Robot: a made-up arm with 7 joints.
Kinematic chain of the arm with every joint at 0, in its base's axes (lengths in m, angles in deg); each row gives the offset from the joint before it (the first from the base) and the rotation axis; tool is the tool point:
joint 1: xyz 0 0 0 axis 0 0.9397 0.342
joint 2: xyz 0 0 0 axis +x
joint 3: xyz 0 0 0 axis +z
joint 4: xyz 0.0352 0 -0.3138 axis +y
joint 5: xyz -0.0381 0 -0.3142 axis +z
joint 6: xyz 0 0 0 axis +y
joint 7: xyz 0 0 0 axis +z
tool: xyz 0 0 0
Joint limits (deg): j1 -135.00..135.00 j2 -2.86..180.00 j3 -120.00..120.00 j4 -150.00..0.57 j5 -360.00..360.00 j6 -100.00..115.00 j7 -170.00..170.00
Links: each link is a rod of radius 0.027 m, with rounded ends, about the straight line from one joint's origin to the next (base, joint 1, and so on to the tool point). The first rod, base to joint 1, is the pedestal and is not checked.
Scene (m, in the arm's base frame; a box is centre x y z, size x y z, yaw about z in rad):
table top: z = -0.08
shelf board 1: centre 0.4 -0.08 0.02 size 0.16 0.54 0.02 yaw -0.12
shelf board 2: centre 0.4 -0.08 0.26 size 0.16 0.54 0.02 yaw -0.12
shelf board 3: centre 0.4 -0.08 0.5 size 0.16 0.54 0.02 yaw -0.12
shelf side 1: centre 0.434 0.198 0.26 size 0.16 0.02 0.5 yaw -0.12
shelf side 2: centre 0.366 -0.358 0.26 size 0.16 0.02 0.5 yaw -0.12
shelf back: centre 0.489 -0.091 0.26 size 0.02 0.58 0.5 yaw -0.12
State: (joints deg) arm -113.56 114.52 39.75 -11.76 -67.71 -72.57 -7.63
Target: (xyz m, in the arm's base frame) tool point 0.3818 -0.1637 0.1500
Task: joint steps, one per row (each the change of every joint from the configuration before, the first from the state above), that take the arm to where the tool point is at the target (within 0.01 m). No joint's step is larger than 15 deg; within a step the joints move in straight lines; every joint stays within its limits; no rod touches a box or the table.
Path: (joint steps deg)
1: 13.03 5.67 0.10 -13.63 0.00 0.00 0.00
2: 13.02 5.68 0.09 -13.64 0.00 0.00 0.00
3: 13.03 5.67 0.10 -13.63 0.00 0.00 0.00
4: 13.02 5.68 0.09 -13.63 0.00 0.00 0.00
5: 13.03 5.67 0.10 -13.64 0.00 0.00 0.00
6: 13.03 5.68 0.09 -13.63 0.00 0.00 0.00
7: 13.02 5.67 0.10 -13.63 0.00 0.00 0.00
8: 13.03 5.68 0.09 -13.64 0.00 0.00 0.00
9: 13.02 5.67 0.10 -13.63 0.00 0.00 0.00
10: 9.17 7.20 -2.03 14.88 0.00 0.00 0.00
11: 9.17 7.21 -2.03 14.89 0.00 0.00 0.00

